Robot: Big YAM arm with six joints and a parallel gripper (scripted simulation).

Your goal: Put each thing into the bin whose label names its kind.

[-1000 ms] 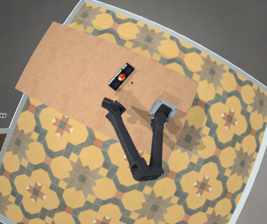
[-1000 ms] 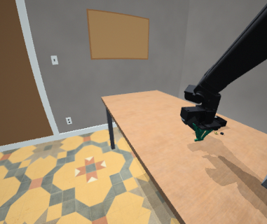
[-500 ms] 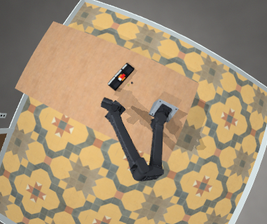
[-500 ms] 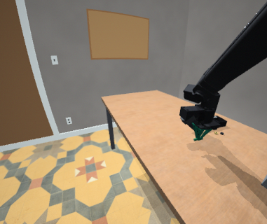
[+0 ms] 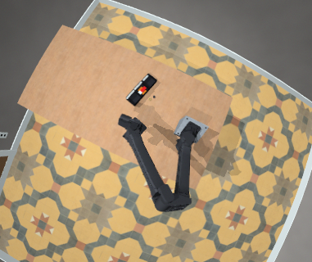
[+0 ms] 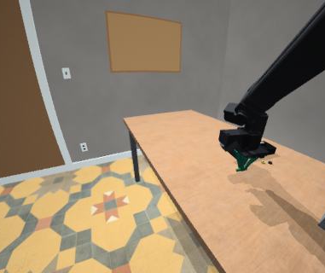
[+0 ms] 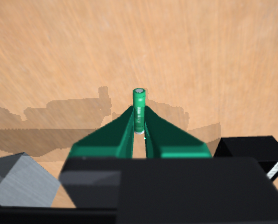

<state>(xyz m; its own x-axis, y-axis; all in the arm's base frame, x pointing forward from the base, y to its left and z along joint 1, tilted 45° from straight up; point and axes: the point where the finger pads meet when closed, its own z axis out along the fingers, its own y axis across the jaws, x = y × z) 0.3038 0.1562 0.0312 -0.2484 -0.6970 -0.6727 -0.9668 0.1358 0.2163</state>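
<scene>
The green battery is 1 cm below my hand. Also, from my hand: orange block: 25 cm to the right, 11 cm ahead, 6 cm below; then black nut: 26 cm to the right, 7 cm below, 1 cm ahead; then yellow nut: 23 cm to the right, 7 cm below, 3 cm ahead.
</scene>
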